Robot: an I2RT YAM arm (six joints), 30 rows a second.
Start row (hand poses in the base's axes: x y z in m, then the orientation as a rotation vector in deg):
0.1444 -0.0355 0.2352 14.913 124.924 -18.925
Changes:
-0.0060 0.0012 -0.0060 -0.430 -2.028 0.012
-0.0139 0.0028 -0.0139 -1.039 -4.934 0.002
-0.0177 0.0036 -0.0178 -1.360 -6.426 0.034
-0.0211 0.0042 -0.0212 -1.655 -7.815 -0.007
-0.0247 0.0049 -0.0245 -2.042 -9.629 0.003
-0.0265 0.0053 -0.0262 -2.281 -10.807 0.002
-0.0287 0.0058 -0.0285 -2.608 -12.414 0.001
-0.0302 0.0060 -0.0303 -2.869 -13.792 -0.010
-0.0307 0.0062 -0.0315 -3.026 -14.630 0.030
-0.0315 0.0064 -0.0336 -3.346 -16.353 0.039
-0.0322 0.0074 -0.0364 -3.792 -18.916 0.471
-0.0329 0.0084 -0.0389 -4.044 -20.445 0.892
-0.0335 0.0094 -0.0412 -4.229 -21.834 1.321
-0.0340 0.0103 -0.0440 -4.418 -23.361 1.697
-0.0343 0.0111 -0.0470 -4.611 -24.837 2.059
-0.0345 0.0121 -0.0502 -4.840 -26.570 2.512
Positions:
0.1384 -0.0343 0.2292 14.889 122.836 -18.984
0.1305 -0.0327 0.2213 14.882 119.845 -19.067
0.1267 -0.0319 0.2174 14.831 118.310 -19.093
0.1233 -0.0313 0.2140 14.860 116.877 -19.150
0.1197 -0.0306 0.2107 14.827 115.010 -19.188
0.1179 -0.0302 0.2090 14.819 113.800 -19.202
0.1157 -0.0297 0.2067 14.805 112.149 -19.219
0.1142 -0.0295 0.2049 14.812 110.737 -19.216
0.1137 -0.0293 0.2037 14.768 109.882 -19.187
0.1129 -0.0291 0.2016 14.754 108.120 -19.161
0.1122 -0.0281 0.1988 14.314 105.535 -18.867
0.1115 -0.0271 0.1963 13.893 104.007 -18.592
0.1109 -0.0261 0.1940 13.488 102.630 -18.274
0.1104 -0.0252 0.1912 13.150 101.114 -17.960
0.1101 -0.0244 0.1882 12.821 99.645 -17.669
0.1099 -0.0234 0.1850 12.407 97.921 -17.316

